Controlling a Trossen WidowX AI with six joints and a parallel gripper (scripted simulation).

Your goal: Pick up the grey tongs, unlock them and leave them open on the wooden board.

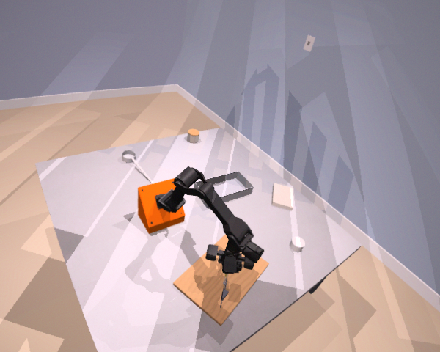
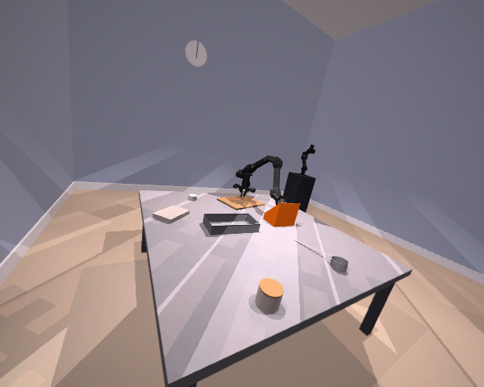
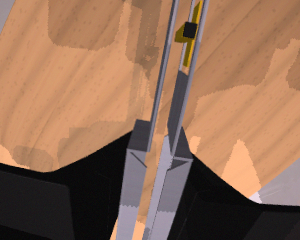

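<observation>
Right now my gripper tip is 40 mm above the wooden board. Also, from my gripper tip: white cylinder: 410 mm ahead, 30 mm below, 20 mm to the right; then roasting tin: 450 mm to the left, 270 mm ahead, 20 mm below; then beige block: 590 mm ahead, 280 mm to the left, 30 mm below.
</observation>
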